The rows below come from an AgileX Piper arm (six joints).
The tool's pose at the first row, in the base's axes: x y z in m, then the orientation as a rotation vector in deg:
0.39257 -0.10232 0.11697 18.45 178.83 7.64
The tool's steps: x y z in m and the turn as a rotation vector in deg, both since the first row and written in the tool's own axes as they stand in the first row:
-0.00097 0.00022 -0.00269 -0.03 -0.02 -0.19
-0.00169 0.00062 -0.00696 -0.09 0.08 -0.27
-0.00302 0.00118 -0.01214 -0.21 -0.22 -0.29
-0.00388 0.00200 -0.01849 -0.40 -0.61 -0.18
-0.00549 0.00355 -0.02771 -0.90 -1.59 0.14
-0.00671 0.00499 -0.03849 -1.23 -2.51 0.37
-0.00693 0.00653 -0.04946 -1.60 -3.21 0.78
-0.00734 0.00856 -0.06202 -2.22 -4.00 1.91
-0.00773 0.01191 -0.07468 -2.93 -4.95 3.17
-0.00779 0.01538 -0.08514 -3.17 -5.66 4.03
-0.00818 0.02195 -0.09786 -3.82 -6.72 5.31
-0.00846 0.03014 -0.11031 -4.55 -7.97 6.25
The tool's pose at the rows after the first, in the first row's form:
0.39354 -0.10253 0.11966 18.15 178.83 7.68
0.39428 -0.10265 0.12394 -18.03 -178.92 -7.80
0.39565 -0.10281 0.12914 17.99 178.61 7.92
0.39660 -0.10272 0.13553 18.14 178.18 8.14
0.39840 -0.10231 0.14484 18.60 177.09 8.71
0.39978 -0.10206 0.15569 18.92 176.09 9.02
0.40020 -0.10153 0.16675 19.51 175.29 9.44
0.40090 -0.10069 0.17943 21.19 174.24 10.22
0.40184 -0.09857 0.19233 23.05 172.98 11.09
0.40250 -0.09608 0.20304 24.29 172.09 11.30
0.40410 -0.09083 0.21627 26.13 170.69 12.04
0.40592 -0.08394 0.22936 27.41 169.14 12.85

